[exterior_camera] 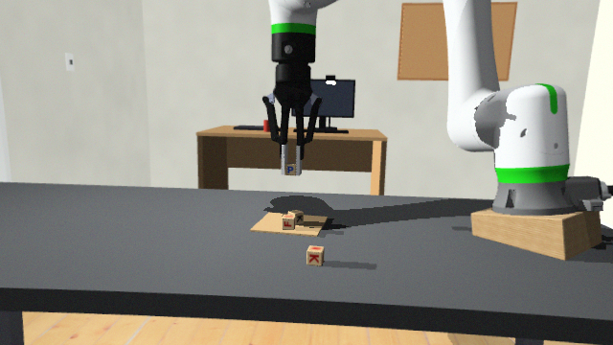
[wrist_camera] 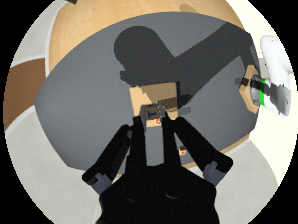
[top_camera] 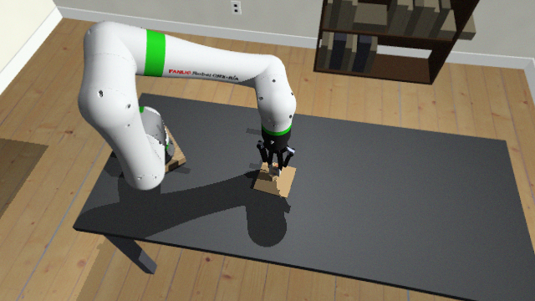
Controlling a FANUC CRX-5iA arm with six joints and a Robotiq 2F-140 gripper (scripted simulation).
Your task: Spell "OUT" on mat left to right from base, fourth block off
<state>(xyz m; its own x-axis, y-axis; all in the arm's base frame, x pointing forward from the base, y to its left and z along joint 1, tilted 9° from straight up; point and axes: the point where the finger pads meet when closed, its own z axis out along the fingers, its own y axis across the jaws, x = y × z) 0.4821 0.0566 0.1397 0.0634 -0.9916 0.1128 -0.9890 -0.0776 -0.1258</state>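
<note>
Right now my hand is 10 mm past the tan mat, 30 mm to the right of it and 140 mm above it.
</note>
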